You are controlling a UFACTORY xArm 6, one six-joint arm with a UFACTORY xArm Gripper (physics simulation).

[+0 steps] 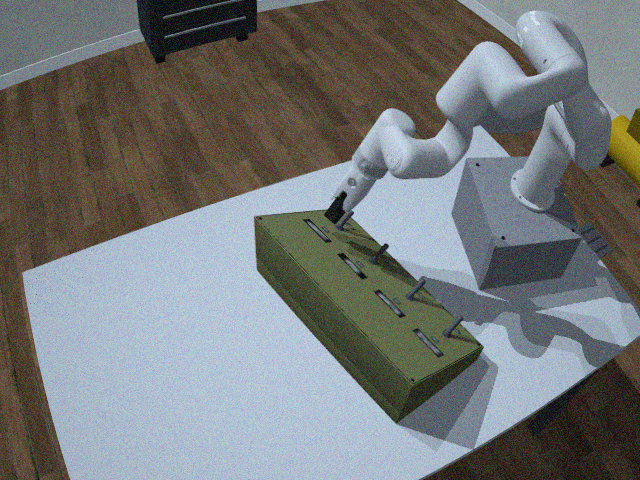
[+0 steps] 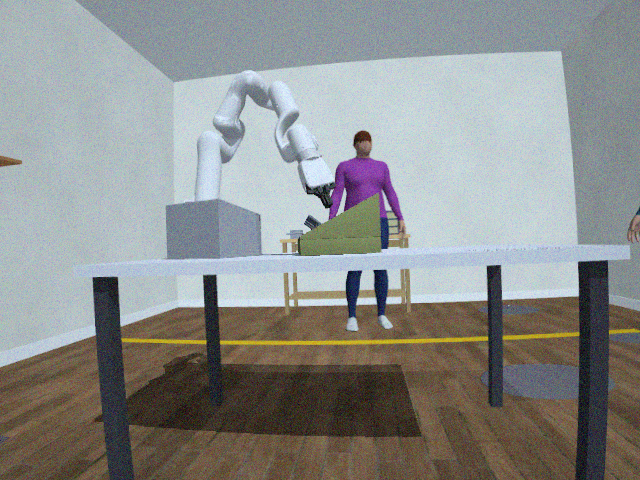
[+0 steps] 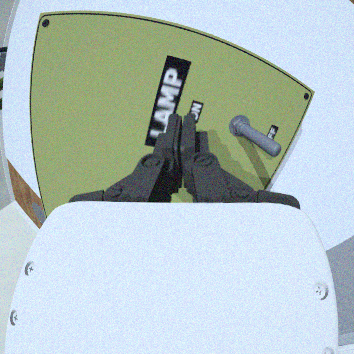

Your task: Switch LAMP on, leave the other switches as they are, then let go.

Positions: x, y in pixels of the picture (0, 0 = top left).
Labels:
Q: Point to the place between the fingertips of the gripper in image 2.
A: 329, 206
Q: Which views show the gripper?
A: Image 1, image 2 and image 3: all of them.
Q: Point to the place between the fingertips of the gripper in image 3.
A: At 184, 132

